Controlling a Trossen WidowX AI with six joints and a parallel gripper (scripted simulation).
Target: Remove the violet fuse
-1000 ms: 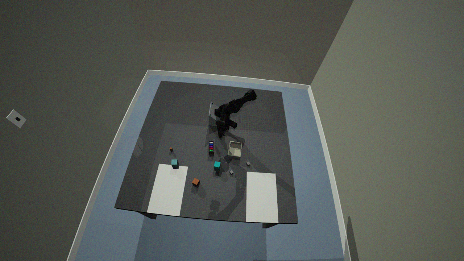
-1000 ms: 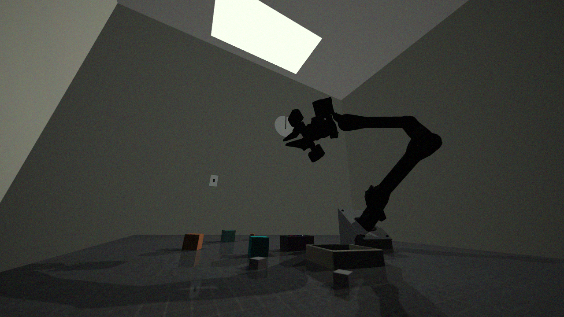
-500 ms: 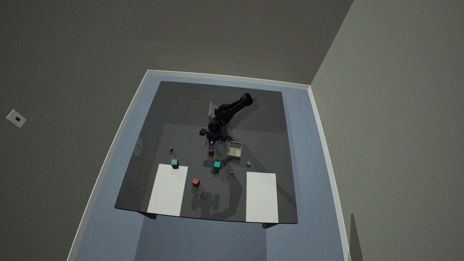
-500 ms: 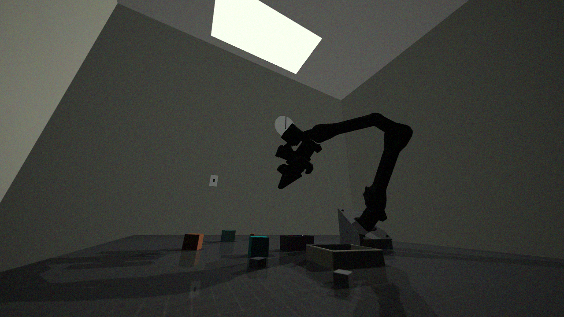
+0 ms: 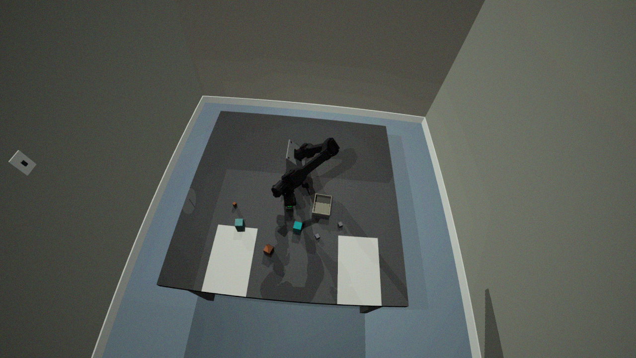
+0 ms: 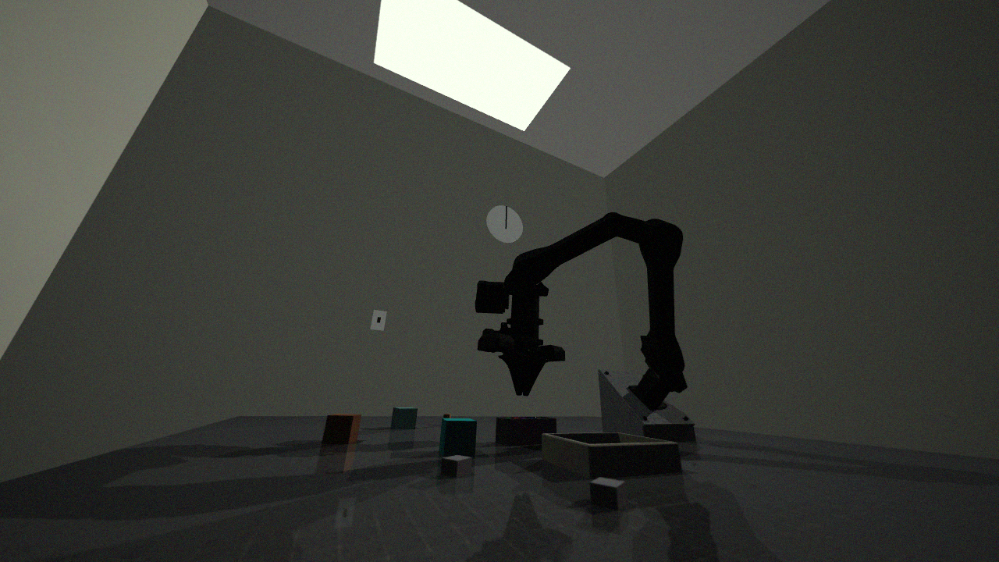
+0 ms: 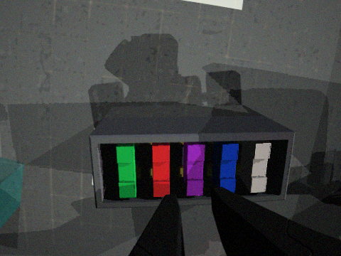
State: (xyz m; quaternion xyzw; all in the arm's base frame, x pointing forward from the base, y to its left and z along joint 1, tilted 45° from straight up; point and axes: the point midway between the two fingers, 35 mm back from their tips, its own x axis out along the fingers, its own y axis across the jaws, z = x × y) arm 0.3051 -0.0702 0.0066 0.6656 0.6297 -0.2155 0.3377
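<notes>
Now: gripper tip 10 mm past the violet fuse and 50 mm above it. The rest, counted from my gripper tip: red fuse 10 mm ahead, 10 mm to the left, 50 mm below; blue fuse 20 mm behind, 50 mm below; green fuse 30 mm ahead, 10 mm to the left, 50 mm below.
</notes>
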